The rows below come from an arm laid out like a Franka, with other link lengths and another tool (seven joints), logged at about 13 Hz.
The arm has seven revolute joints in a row. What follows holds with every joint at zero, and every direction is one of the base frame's. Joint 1 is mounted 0.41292 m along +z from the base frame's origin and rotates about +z. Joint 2 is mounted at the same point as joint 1 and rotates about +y. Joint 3 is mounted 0.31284 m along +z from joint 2 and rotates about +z. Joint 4 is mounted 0.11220 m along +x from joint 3 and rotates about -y. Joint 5 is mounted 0.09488 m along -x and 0.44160 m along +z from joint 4 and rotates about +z. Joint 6 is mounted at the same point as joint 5 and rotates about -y. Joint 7 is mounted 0.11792 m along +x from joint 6 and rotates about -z. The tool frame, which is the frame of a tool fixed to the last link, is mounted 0.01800 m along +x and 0.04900 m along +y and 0.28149 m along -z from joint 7; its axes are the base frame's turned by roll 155.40, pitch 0.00 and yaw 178.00 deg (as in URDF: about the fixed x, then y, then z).
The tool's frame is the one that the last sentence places.
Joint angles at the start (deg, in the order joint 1, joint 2, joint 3, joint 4, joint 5, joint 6, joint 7): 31.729, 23.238, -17.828, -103.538, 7.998, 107.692, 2.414
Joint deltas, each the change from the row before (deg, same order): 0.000, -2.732, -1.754, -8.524, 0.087, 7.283, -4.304; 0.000, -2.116, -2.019, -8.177, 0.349, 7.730, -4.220; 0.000, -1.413, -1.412, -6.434, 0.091, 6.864, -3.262; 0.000, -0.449, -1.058, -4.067, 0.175, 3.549, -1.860; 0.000, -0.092, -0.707, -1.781, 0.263, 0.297, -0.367
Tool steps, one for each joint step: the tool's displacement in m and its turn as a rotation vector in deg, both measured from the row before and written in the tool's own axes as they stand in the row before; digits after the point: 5 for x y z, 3 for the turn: 0.01155, -0.04105, 0.01764, -0.613, -0.724, -2.209; 0.01529, -0.04317, 0.01863, -0.469, -1.148, -1.883; 0.01515, -0.03219, 0.01578, 0.090, -1.262, -1.865; 0.01749, -0.02359, 0.01435, 0.099, 0.089, -0.261; 0.01410, -0.01285, 0.00858, -0.247, 0.869, 1.175
